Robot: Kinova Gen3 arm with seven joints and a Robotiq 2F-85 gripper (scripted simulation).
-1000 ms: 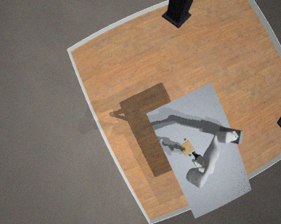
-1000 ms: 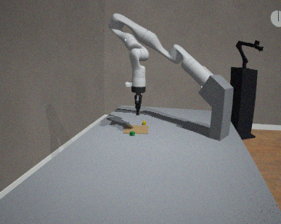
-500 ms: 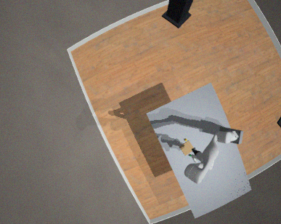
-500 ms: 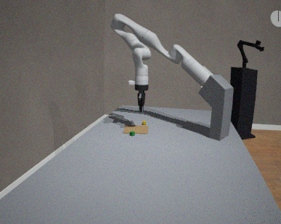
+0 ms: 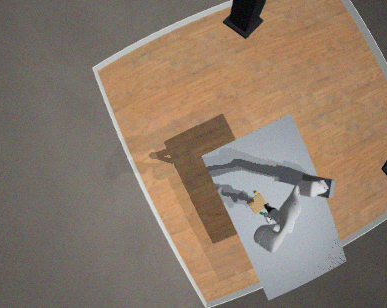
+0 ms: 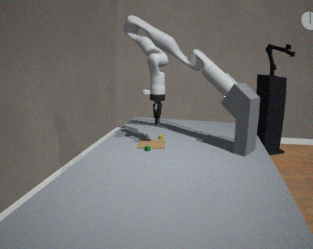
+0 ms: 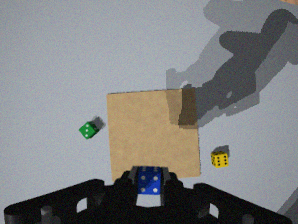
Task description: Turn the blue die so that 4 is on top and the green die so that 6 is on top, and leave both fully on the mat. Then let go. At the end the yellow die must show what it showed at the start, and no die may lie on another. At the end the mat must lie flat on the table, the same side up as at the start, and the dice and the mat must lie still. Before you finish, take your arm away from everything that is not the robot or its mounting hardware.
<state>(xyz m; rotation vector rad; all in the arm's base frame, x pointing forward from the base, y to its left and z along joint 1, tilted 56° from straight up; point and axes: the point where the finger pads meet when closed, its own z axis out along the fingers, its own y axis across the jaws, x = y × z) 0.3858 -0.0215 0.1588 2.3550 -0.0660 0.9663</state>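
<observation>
My gripper is now 12 cm above the tan mat, 3 cm short of it and 1 cm to the left of it. Round my hand: blue die (1 cm below); green die (12 cm below, 8 cm to the left, 6 cm ahead); yellow die (12 cm below, 10 cm to the right, 4 cm behind).
</observation>
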